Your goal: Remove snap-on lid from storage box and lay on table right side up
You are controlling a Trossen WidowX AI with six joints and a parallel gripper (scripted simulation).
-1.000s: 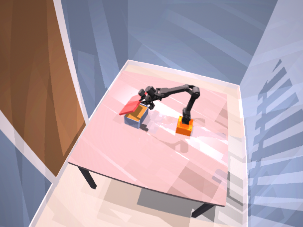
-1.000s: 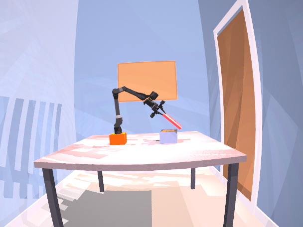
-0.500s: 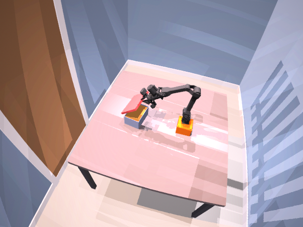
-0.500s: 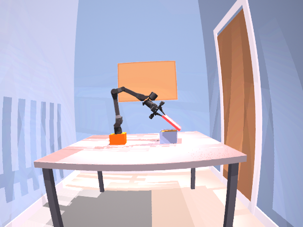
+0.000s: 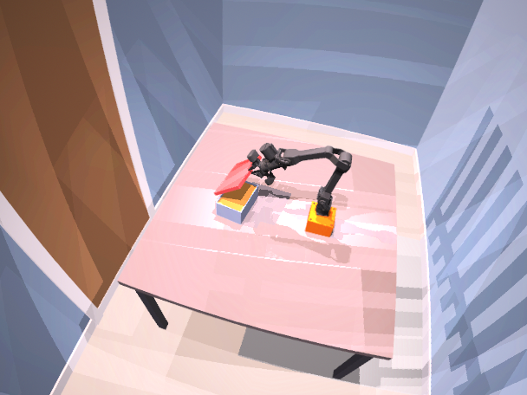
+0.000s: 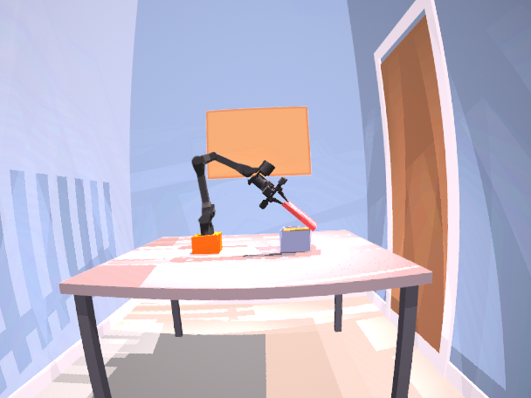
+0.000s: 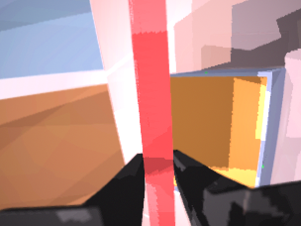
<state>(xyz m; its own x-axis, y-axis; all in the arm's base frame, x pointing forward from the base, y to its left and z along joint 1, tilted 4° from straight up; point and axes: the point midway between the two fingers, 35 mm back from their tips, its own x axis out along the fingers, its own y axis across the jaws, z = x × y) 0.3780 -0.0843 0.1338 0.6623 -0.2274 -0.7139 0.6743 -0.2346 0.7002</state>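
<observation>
The lid lies 60 mm ahead of my gripper tip, 20 mm to the right of it and 50 mm below it. Also, from my gripper tip: storage box (50 mm ahead, 40 mm to the left, 180 mm below).
</observation>
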